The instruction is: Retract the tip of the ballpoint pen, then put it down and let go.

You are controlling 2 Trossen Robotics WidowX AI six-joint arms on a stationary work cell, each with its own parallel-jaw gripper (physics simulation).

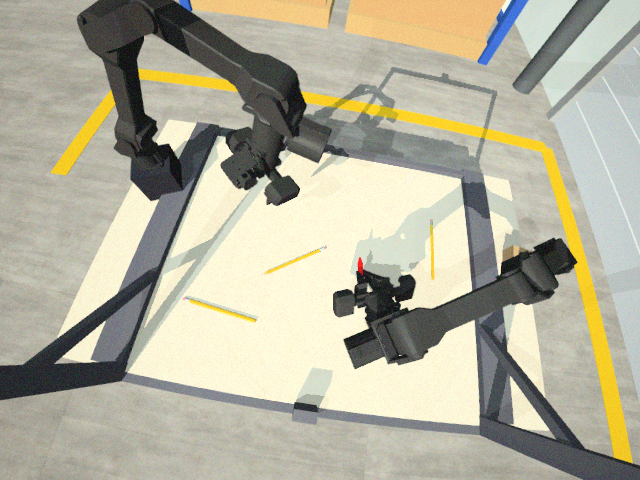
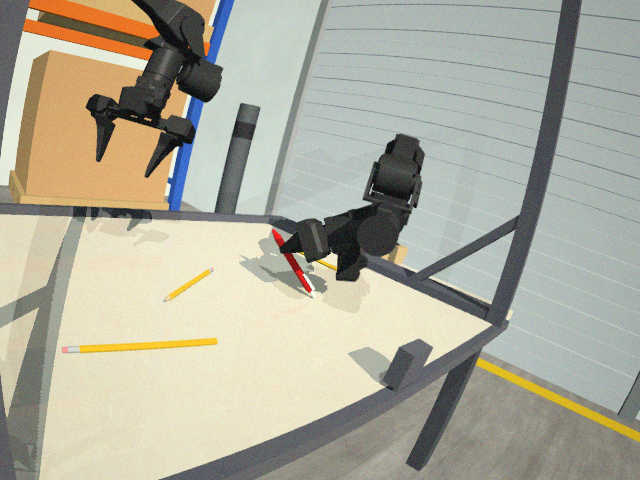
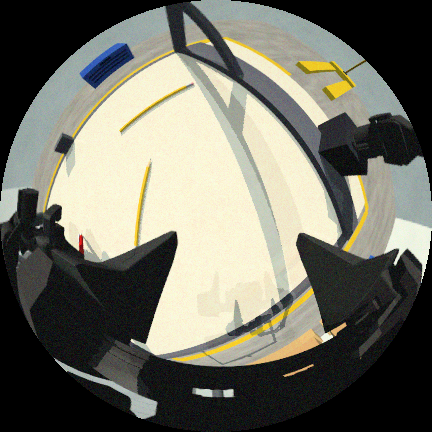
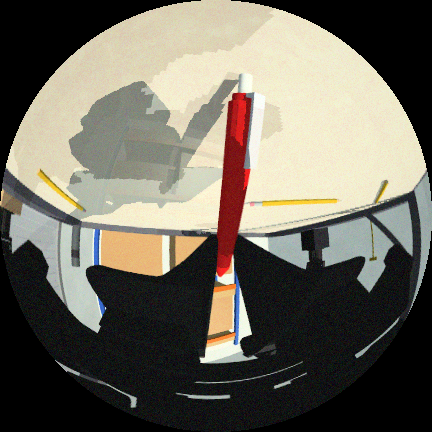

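Seen in the pictures: left gripper, fingertip midpoint: [image 1: 256,189] [image 2: 121,169] [image 3: 240,238]; right gripper, fingertip midpoint: [image 1: 359,271] [image 2: 281,250] [image 4: 224,240]; left arm's base at its link origin: [image 1: 150,160] [image 3: 358,142].
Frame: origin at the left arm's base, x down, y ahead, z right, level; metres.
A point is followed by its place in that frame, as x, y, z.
The red ballpoint pen [image 1: 360,266] @(0.023, 0.455, 0.409) [image 2: 294,264] @(0.058, 0.448, 0.446) [image 3: 81,244] @(0.069, 0.447, 0.452) [image 4: 234,185] @(0.064, 0.453, 0.458) has a white clip and a white push button that sticks out of its end. My right gripper [image 2: 285,250] @(0.043, 0.455, 0.416) [image 4: 224,240] @(0.043, 0.455, 0.416) is shut on it near the tapered end. The pen is tilted, with its tapered end up and its button end low near the table; whether the button touches the table is unclear. No writing point can be made out at the tapered end. My left gripper [image 2: 123,168] @(-0.048, 0.259, 0.191) [image 3: 240,238] @(-0.048, 0.259, 0.191) is open and empty, high above the far left part of the table, well apart from the pen.
Yellow pencils [image 1: 295,260] @(0.100, 0.316, 0.331) [image 1: 221,308] @(0.100, 0.110, 0.409) [image 1: 432,250] @(0.100, 0.704, 0.400) [image 2: 188,285] @(0.101, 0.297, 0.336) [image 2: 139,345] @(0.100, 0.096, 0.406) lie on the pale table top [image 1: 284,351] @(0.106, 0.236, 0.543) [image 2: 258,403] @(0.106, 0.108, 0.549). A dark frame bounds the table, with a small dark block [image 1: 306,413] @(0.050, 0.252, 0.671) [image 2: 408,364] @(0.063, 0.222, 0.673) on its near edge.
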